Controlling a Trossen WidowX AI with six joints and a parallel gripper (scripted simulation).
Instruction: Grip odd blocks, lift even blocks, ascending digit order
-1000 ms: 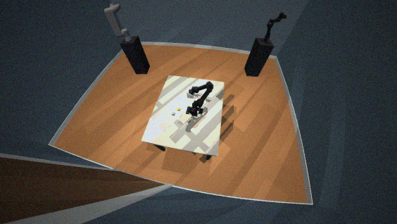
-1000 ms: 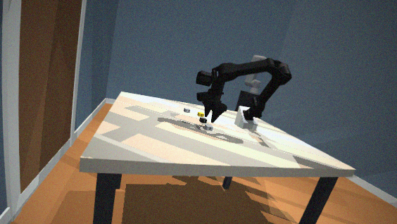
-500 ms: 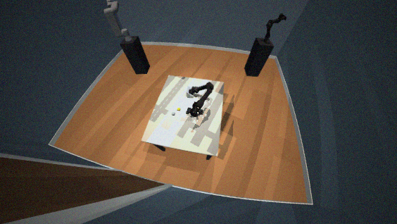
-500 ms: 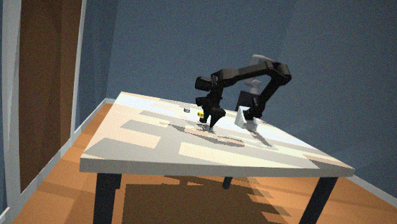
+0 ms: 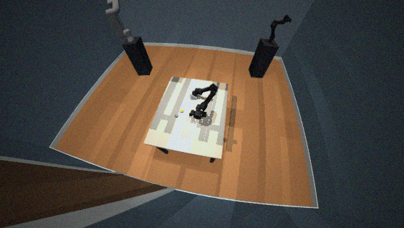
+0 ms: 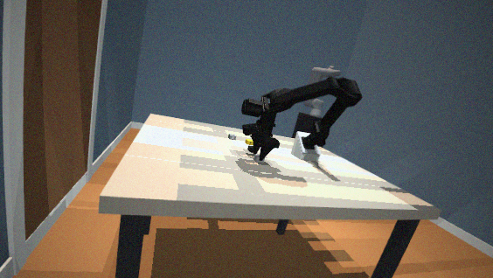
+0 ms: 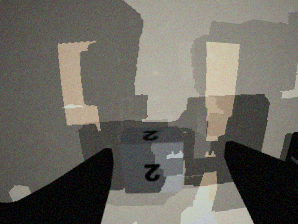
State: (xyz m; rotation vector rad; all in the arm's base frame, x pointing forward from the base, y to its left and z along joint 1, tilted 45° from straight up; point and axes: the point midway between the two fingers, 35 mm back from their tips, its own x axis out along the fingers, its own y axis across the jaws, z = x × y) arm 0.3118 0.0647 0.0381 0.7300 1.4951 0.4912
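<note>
Right now my gripper tip is 1 cm to the right of the pale block. The rest, counted from my gripper tip: grey block: 28 cm to the right; yellow block: 22 cm to the right, 7 cm behind; black block: 10 cm to the right, 3 cm behind.
</note>
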